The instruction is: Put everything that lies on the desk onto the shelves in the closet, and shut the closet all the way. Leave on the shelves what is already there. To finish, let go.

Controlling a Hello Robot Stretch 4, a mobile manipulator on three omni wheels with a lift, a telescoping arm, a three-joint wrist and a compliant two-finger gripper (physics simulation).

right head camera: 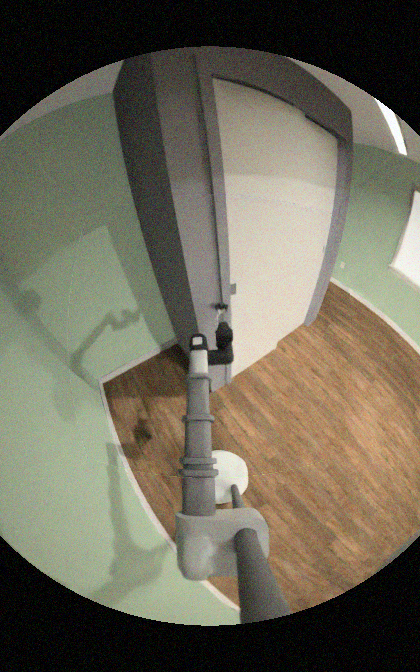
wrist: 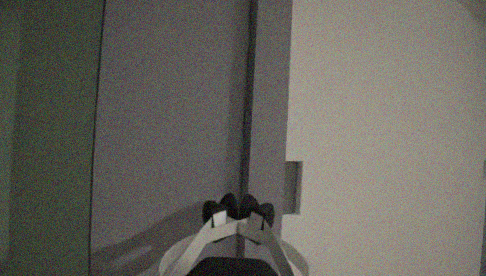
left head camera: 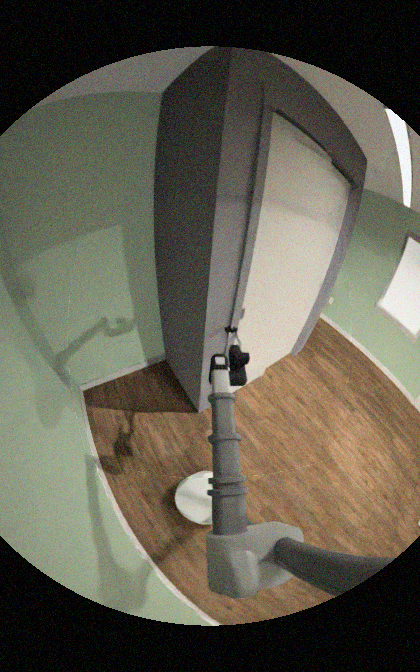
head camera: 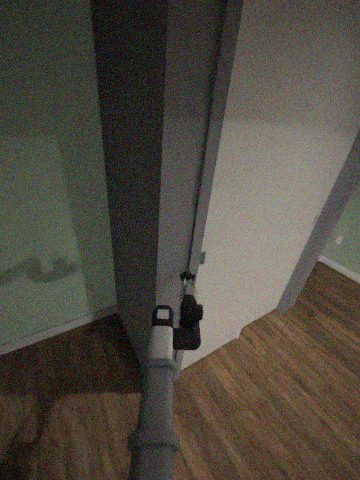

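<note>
The closet has a grey frame (head camera: 182, 150) (left head camera: 230, 200) (right head camera: 192, 210) (wrist: 170, 115) and white sliding doors (head camera: 270, 200) (left head camera: 295, 240) (right head camera: 280, 225) (wrist: 390, 125). The doors span the opening between the side posts in both side head views, and no gap shows there. They hide the shelves. A recessed handle (head camera: 202, 257) (left head camera: 243, 313) (right head camera: 233, 289) (wrist: 293, 187) is at the left door edge. My gripper (head camera: 187, 276) (left head camera: 230, 329) (right head camera: 220, 306) (wrist: 238, 208) is shut and empty, in front of the left post and left of the handle. The desk does not show.
Green wall (head camera: 45, 200) (left head camera: 100, 200) (right head camera: 80, 200) (wrist: 50, 125) stands left of the closet. Wood floor (head camera: 280, 400) (left head camera: 325, 440) (right head camera: 325, 425) lies in front and to the right. A white round disc (left head camera: 192, 497) (right head camera: 232, 472) is low beside the arm. A window (left head camera: 405, 285) (right head camera: 410, 240) is at far right.
</note>
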